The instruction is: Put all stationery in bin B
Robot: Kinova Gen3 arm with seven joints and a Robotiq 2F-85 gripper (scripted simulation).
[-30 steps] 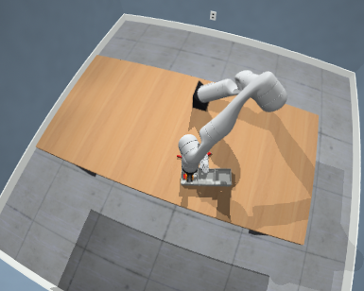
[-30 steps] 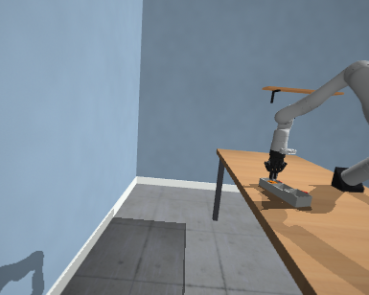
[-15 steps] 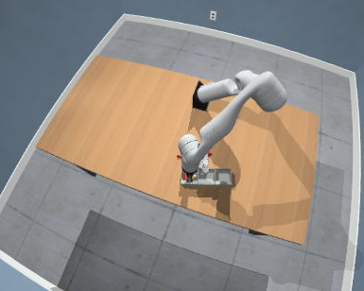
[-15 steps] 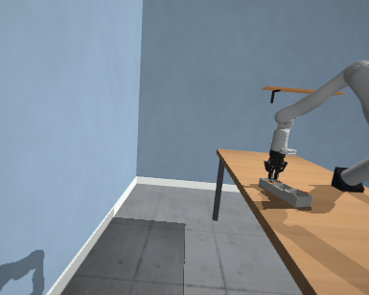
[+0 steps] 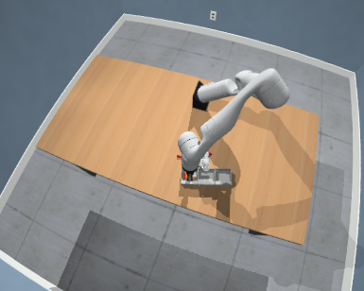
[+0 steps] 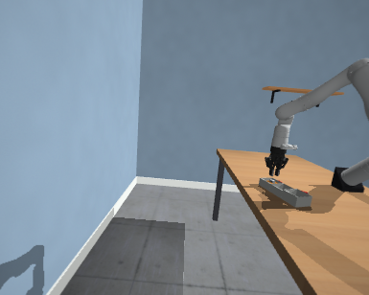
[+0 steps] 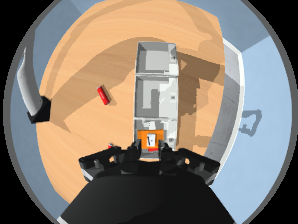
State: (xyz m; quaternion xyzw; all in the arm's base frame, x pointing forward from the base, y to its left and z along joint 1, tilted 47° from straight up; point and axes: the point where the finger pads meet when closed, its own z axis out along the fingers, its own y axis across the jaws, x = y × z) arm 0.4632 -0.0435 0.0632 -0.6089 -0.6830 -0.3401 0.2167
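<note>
Now: hand 50 mm above the small pale piece. Also, from my hand: orange block (60 mm below); red-and-white item (70 mm below, 10 mm to the left); grey bin row (80 mm to the left, 60 mm below).
</note>
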